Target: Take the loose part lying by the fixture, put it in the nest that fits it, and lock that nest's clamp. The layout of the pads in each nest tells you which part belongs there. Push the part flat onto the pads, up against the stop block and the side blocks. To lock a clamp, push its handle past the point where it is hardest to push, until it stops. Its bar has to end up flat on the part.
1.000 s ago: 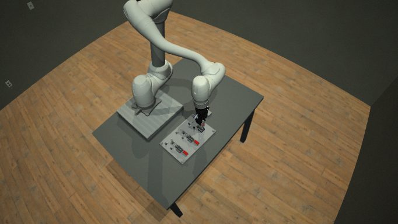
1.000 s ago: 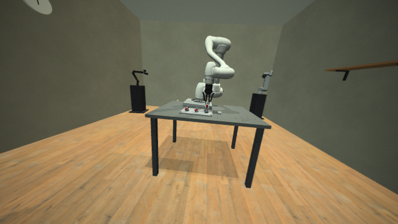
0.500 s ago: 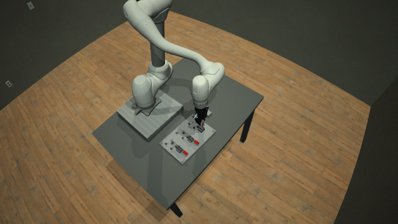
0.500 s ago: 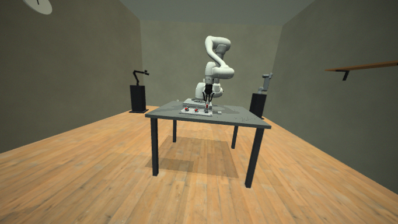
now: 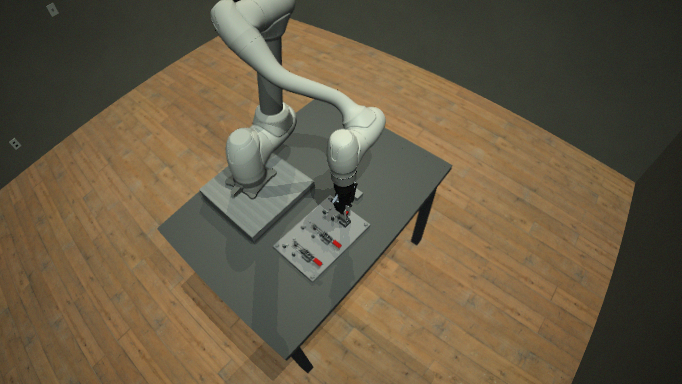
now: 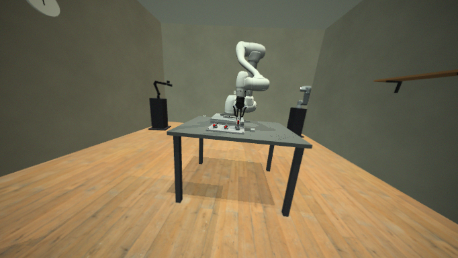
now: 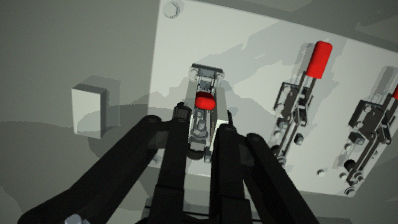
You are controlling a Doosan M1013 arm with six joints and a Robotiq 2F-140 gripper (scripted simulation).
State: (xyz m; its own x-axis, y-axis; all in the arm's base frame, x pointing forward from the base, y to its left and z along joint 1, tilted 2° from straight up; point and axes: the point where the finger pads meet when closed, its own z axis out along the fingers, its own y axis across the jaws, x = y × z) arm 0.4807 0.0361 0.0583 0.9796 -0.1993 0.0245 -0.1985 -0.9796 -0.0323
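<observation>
My gripper is now 40 mm above the clamp and 10 mm past it. From my hand the other things lie so: loose part (160 mm to the left, 100 mm below, 50 mm behind); then fixture plate (100 mm to the right, 100 mm below, 60 mm behind).
</observation>
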